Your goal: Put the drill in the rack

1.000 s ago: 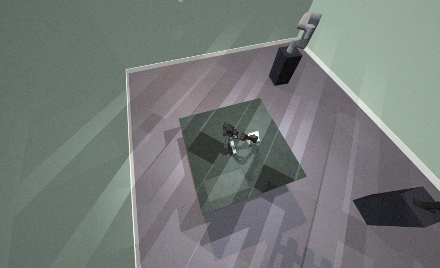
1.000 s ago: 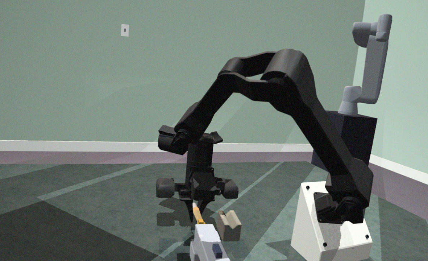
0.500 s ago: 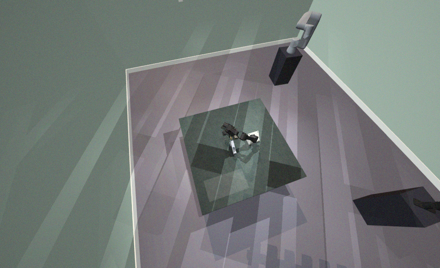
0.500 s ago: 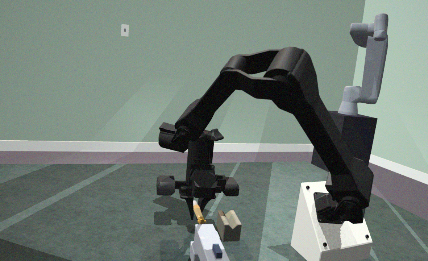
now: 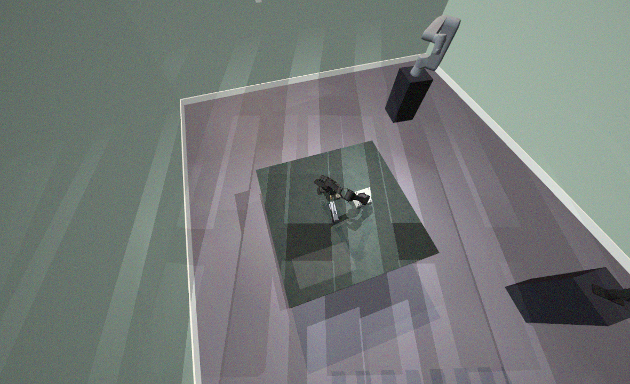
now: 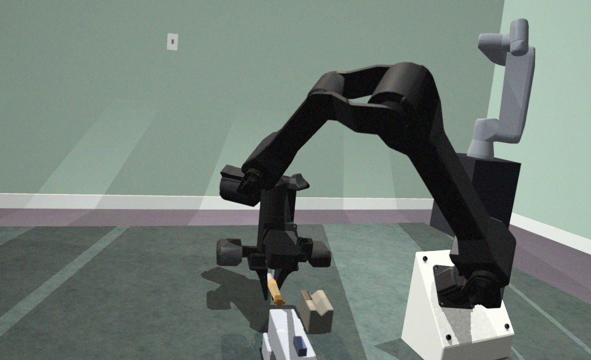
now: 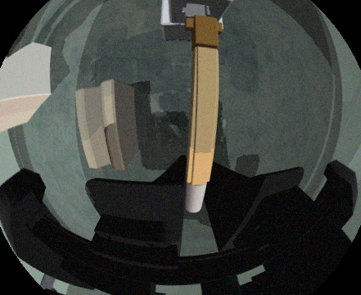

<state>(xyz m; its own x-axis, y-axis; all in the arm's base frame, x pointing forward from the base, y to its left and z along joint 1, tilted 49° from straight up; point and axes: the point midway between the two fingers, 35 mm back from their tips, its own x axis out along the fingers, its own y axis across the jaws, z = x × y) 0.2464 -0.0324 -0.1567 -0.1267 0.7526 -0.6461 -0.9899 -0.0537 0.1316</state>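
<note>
The drill lies 4 cm to the left of my gripper tip and 4 cm above it. Also, from my gripper tip: grey housing: 20 cm to the left, 2 cm above, 1 cm ahead; then blue key: 23 cm to the left, 3 cm above, 1 cm ahead.
</note>
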